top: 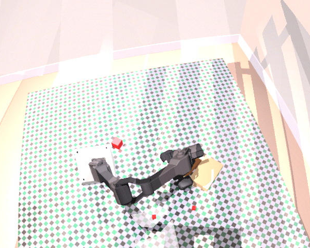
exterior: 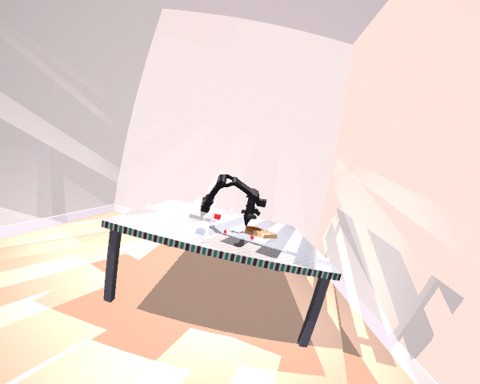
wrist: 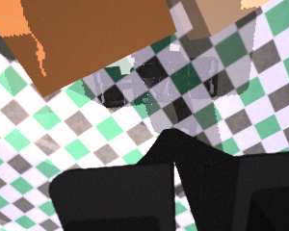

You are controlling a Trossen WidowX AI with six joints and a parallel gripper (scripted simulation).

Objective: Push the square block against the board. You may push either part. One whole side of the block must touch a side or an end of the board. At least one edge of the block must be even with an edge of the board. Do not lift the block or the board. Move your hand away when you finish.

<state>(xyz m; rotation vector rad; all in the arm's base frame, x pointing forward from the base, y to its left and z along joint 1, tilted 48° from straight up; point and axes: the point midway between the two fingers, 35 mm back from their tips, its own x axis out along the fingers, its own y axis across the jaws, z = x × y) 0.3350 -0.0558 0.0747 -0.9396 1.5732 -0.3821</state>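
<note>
My gripper tip is 7 cm short of the orange square block, 8 cm to the right of it and 3 cm above it. Round my gripper tip: red cube (25 cm behind, 24 cm to the left, 3 cm below); pale tan board (15 cm ahead, 1 cm to the left, 3 cm below).
</note>
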